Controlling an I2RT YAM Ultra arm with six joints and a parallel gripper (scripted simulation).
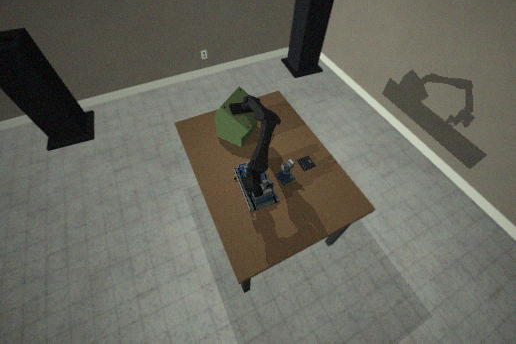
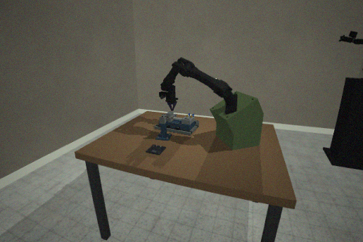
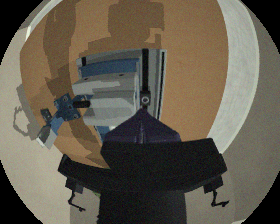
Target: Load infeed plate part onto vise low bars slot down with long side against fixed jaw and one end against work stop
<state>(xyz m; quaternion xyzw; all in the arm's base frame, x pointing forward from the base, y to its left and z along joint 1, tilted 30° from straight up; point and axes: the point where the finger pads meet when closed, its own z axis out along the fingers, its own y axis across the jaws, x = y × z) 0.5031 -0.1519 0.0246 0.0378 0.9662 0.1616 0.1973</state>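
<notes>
Now: the part 40 mm to the left of my hand and 30 mm below it. Round my hand: vise 70 mm behind, 60 mm to the left, 80 mm below; infeed plate 110 mm behind, 430 mm to the left, 120 mm below.
</notes>
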